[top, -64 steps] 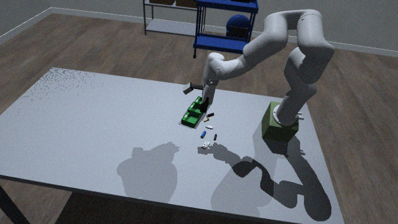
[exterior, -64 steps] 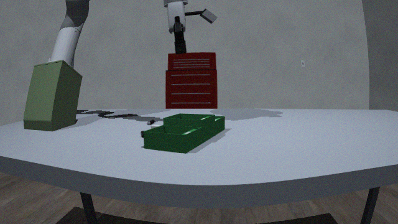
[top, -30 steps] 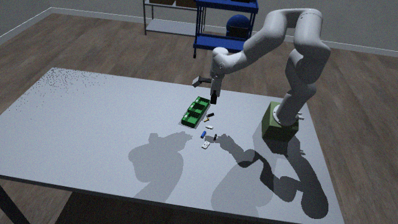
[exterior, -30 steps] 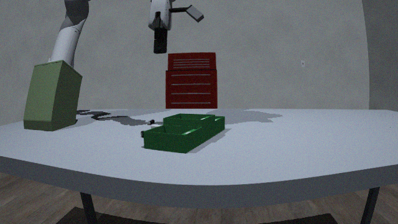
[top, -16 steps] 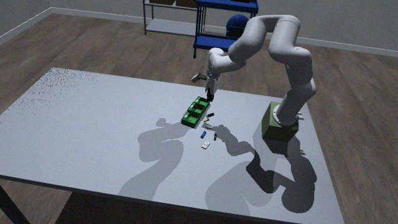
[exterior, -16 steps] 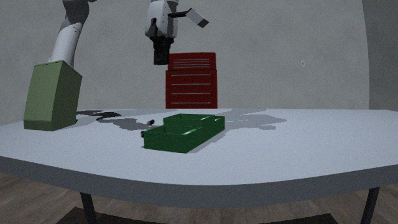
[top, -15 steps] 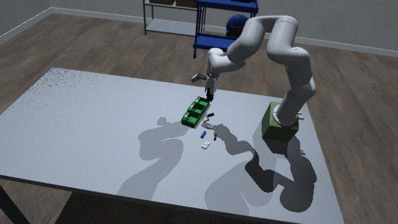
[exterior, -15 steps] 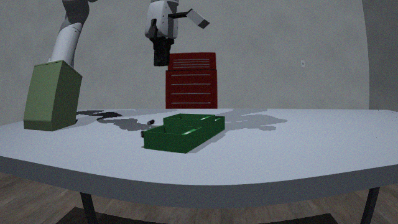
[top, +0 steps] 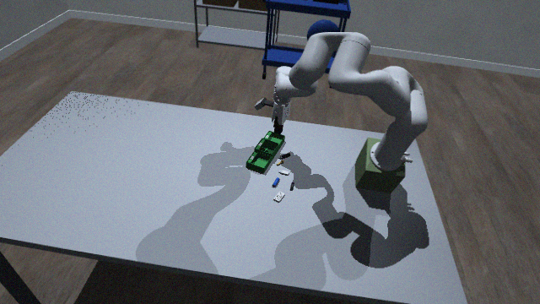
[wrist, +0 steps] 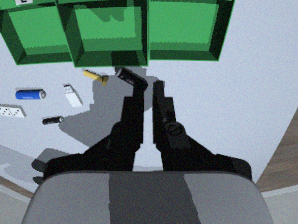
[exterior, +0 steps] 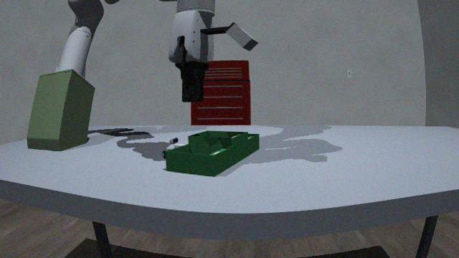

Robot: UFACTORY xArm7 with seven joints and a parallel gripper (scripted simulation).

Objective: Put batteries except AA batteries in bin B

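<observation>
My hand is 4 cm short of the green bin tray, 3 cm to the right of it and 10 cm above it. From my hand the other things lie so: yellow piece 4 cm behind, 8 cm to the left, 12 cm below; then white USB stick 6 cm behind, 14 cm to the left, 12 cm below; then blue battery 4 cm behind, 21 cm to the left, 12 cm below.
</observation>
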